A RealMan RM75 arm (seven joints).
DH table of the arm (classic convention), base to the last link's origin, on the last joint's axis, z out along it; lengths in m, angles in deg. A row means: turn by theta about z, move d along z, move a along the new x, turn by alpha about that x. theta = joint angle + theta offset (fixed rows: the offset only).
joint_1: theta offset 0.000; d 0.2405; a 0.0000; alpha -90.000
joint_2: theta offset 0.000; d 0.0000; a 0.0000; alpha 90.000
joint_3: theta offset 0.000; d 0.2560; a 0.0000; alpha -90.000
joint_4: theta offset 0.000; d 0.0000; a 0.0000; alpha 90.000
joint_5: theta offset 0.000; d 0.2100; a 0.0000; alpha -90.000
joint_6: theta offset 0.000; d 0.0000; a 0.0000; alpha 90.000
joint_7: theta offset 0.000; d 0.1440; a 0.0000; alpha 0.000
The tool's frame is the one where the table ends.
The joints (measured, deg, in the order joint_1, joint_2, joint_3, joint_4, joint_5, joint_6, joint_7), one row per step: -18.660, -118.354, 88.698, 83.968, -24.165, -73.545, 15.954; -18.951, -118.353, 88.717, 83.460, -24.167, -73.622, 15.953; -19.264, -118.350, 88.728, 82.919, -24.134, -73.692, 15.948; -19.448, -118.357, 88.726, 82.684, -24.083, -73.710, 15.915; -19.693, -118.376, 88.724, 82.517, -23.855, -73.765, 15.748; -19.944, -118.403, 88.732, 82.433, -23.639, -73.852, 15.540; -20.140, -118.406, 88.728, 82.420, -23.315, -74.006, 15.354; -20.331, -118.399, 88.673, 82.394, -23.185, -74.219, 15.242; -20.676, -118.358, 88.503, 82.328, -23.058, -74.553, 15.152; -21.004, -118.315, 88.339, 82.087, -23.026, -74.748, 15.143; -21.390, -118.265, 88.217, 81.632, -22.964, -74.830, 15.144; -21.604, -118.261, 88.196, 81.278, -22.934, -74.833, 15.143; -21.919, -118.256, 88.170, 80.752, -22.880, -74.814, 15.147; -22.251, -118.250, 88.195, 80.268, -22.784, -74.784, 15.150; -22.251, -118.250, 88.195, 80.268, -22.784, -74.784, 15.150; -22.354, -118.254, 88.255, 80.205, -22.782, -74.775, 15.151
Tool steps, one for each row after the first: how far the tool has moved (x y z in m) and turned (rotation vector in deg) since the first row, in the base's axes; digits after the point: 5 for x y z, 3 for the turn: -0.00052, 0.00033, -0.00112, -0.307, 0.086, 0.195; -0.00112, 0.00074, -0.00221, -0.606, 0.208, 0.398; -0.00114, 0.00117, -0.00264, -0.699, 0.274, 0.456; -0.00083, 0.00192, -0.00276, -0.685, 0.450, 0.513; -0.00008, 0.00272, -0.00284, -0.649, 0.590, 0.537; 0.00027, 0.00333, -0.00245, -0.600, 0.865, 0.580; 0.00073, 0.00376, -0.00216, -0.637, 0.986, 0.650; 0.00150, 0.00473, -0.00139, -0.688, 1.140, 0.716; 0.00175, 0.00564, -0.00106, -0.782, 1.231, 0.805; 0.00153, 0.00672, -0.00116, -0.918, 1.381, 0.925; 0.00120, 0.00716, -0.00171, -1.055, 1.459, 1.033; 0.00070, 0.00786, -0.00252, -1.246, 1.582, 1.174; 0.00048, 0.00865, -0.00334, -1.439, 1.758, 1.230; 0.00048, 0.00865, -0.00334, -1.439, 1.758, 1.230; 0.00093, 0.00892, -0.00369, -1.509, 1.786, 1.146
